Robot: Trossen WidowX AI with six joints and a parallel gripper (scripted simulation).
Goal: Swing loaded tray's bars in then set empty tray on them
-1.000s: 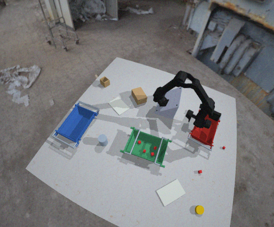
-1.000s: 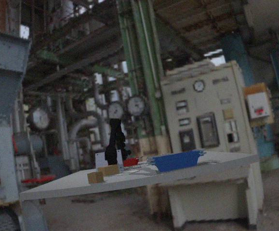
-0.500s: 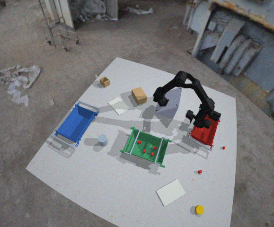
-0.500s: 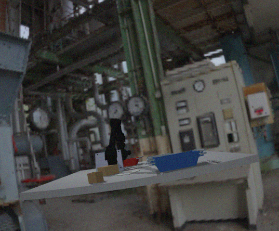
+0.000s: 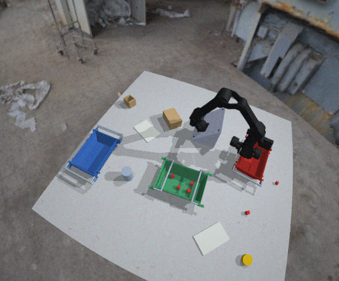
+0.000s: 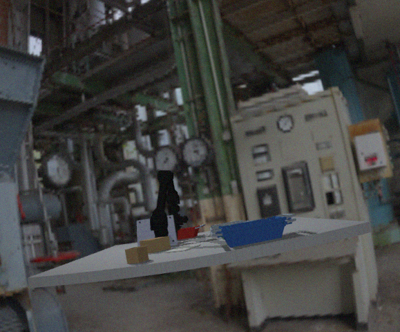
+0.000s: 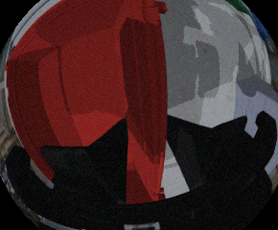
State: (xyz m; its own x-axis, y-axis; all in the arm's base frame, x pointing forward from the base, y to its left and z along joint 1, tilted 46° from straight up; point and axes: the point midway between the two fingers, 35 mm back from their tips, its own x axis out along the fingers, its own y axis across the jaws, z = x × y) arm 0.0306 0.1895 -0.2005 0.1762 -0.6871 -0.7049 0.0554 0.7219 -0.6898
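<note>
Now: the red tray 70 mm to the left of my gripper tip and 30 mm above it. The rest, counted from my gripper tip: grey cylinder: 500 mm to the right, 440 mm ahead, 20 mm above; yellow disc: 530 mm ahead, 210 mm to the left.
</note>
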